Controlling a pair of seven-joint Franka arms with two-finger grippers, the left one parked.
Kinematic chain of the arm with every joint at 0, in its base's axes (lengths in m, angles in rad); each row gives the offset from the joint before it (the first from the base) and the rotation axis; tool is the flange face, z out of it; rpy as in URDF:
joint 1: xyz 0 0 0.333 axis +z
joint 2: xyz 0 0 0 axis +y
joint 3: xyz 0 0 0.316 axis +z
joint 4: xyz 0.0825 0 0 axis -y
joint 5: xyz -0.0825 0 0.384 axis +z
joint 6: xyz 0 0 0 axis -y
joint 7: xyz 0.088 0 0 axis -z
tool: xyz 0 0 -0.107 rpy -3.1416 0 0
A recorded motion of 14 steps. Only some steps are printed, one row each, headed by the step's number.
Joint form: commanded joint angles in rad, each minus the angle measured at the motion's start. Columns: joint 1, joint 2, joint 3, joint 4, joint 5, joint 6, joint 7.
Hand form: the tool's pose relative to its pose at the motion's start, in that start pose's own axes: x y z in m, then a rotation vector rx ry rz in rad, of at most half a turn. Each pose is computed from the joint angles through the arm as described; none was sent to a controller.
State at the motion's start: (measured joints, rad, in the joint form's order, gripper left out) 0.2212 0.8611 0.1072 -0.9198 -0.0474 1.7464 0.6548
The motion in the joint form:
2: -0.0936 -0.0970 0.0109 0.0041 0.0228 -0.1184 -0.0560
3: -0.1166 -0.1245 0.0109 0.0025 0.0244 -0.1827 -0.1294
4: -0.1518 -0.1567 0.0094 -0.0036 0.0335 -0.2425 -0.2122
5: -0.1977 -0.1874 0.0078 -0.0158 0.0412 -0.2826 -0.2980
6: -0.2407 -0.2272 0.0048 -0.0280 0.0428 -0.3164 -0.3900
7: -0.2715 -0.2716 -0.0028 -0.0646 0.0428 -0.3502 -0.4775
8: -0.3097 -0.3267 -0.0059 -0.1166 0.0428 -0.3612 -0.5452
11: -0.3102 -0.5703 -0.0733 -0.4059 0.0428 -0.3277 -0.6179
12: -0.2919 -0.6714 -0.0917 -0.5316 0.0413 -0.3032 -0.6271
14: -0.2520 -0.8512 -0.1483 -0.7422 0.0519 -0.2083 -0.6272
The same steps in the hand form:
2: 0.0162 0.0628 -0.0676 0.0131 -0.0256 0.0283
3: 0.0152 0.0822 -0.0823 -0.0052 -0.0574 -0.0240
4: 0.0168 0.1093 -0.0988 -0.0112 -0.0897 -0.0728
5: 0.0223 0.1423 -0.1130 -0.0084 -0.1112 -0.1140
6: 0.0245 0.1748 -0.1337 -0.0047 -0.1158 -0.1630
7: 0.0209 0.2015 -0.1458 -0.0115 -0.1386 -0.2157
8: 0.0166 0.2303 -0.1594 -0.0107 -0.1451 -0.2450
11: -0.0329 0.2761 -0.1871 -0.0425 -0.1518 -0.2580
12: -0.0601 0.2823 -0.1920 -0.0501 -0.1509 -0.2674
14: -0.1024 0.3023 -0.2031 -0.0311 -0.0887 -0.2521

